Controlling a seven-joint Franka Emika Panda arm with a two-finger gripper.
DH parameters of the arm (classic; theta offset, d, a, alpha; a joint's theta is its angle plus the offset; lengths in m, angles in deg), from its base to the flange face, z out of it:
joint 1: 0 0.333 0 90
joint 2: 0 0 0 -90
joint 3: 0 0.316 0.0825 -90
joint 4: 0 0 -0.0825 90
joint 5: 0 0.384 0 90
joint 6: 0 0 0.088 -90
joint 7: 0 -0.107 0 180
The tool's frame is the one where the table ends.
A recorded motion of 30 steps. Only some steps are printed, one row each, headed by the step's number.
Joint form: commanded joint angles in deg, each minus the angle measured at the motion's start. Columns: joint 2, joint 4, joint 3, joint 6, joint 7, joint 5, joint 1.
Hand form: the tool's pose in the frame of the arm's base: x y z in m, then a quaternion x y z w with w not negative. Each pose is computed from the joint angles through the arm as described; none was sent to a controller.
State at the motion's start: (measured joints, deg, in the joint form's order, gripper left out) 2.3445 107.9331 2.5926 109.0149 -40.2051 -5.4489 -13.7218
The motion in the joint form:
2: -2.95 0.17 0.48 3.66 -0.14 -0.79 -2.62
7: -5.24 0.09 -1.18 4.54 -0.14 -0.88 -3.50
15: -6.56 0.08 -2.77 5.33 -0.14 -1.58 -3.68
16: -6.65 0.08 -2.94 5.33 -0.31 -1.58 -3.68
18: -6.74 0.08 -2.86 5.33 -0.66 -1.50 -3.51
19: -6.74 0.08 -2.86 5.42 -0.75 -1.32 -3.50
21: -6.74 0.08 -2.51 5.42 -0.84 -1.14 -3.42
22: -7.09 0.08 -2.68 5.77 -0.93 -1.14 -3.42
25: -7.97 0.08 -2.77 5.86 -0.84 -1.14 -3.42
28: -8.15 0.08 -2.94 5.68 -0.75 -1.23 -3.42
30: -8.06 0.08 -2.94 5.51 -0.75 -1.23 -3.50
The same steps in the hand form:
2: 0.5544 -0.1381 0.5028 0.89935 -0.43291 0.04546 0.04113
7: 0.5556 -0.1647 0.4819 0.89058 -0.45143 0.03319 0.04444
15: 0.5547 -0.1836 0.4699 0.88488 -0.46203 0.02920 0.05167
16: 0.5544 -0.1852 0.4690 0.88353 -0.46461 0.02845 0.05192
18: 0.5554 -0.1828 0.4681 0.88307 -0.46561 0.02781 0.05124
19: 0.5556 -0.1826 0.4682 0.88253 -0.46678 0.02833 0.04963
21: 0.5570 -0.1783 0.4682 0.88369 -0.46476 0.02821 0.04786
22: 0.5579 -0.1802 0.4652 0.88279 -0.46648 0.02817 0.04786
25: 0.5597 -0.1817 0.4563 0.88309 -0.46613 0.02134 0.04921
28: 0.5592 -0.1835 0.4542 0.88290 -0.46644 0.01833 0.05075
30: 0.5584 -0.1841 0.4548 0.88252 -0.46717 0.01762 0.05095

